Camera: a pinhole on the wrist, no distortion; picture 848 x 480 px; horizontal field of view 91.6 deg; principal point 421.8 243.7 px. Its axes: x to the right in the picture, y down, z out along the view. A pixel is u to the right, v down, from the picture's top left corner.
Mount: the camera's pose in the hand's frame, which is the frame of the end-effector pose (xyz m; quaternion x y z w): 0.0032 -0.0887 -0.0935 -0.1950 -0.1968 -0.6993 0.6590
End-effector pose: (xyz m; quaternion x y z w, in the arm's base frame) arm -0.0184 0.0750 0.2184 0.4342 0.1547 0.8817 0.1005
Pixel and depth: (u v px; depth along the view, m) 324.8 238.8 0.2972
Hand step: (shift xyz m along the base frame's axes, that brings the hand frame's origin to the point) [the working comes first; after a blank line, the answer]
In the camera's frame: -0.0699 -0.0035 0.2972

0.0862 -0.0952 0.1214
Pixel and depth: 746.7 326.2 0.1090
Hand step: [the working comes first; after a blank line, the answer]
In the camera's frame: 0.0859 0.0218 0.1090

0.0272 0.1124 0.0041
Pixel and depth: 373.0 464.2 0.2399
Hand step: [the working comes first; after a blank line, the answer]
In the camera's frame: -0.0284 0.1283 0.2399

-0.0073 0.0081 0.1758
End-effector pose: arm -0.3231 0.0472 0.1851 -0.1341 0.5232 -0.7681 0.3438
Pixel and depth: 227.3 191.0 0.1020
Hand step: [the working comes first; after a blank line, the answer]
In the camera's frame: -0.0481 -0.0130 0.1020

-0.0118 0.0258 -0.0191
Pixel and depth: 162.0 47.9 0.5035
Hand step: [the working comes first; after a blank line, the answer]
In the camera's frame: -0.3173 -0.2391 0.5035

0.4225 -0.0718 -0.3135
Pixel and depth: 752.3 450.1 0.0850
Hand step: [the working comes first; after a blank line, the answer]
In the camera's frame: 0.0681 0.0425 0.0850

-0.0626 -0.0175 0.0924
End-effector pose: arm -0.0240 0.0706 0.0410 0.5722 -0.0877 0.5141 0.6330
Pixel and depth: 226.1 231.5 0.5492
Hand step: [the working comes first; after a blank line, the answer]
In the camera's frame: -0.2607 -0.0163 0.5492

-0.2041 -0.2623 0.3521
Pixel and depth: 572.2 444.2 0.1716
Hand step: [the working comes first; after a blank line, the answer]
In the camera's frame: 0.0626 0.0834 0.1716

0.1214 -0.0135 0.0535
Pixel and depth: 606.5 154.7 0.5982
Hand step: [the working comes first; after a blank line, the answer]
In the camera's frame: 0.2680 -0.1291 0.5982

0.1958 -0.5254 0.0962
